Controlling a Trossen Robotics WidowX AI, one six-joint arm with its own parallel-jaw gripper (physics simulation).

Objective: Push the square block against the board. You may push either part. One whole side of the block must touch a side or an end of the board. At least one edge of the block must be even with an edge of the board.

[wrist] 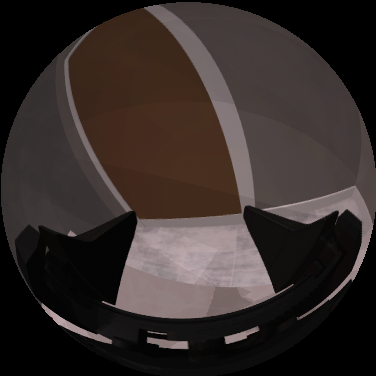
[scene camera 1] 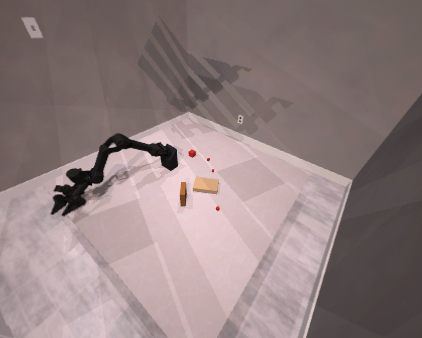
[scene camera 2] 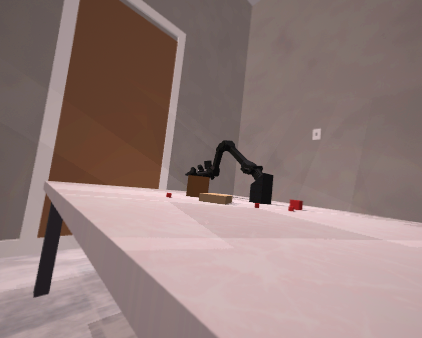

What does the gripper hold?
Nothing.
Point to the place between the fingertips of the gripper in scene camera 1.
56, 215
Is the gripper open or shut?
Open.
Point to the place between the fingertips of the gripper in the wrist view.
190, 214
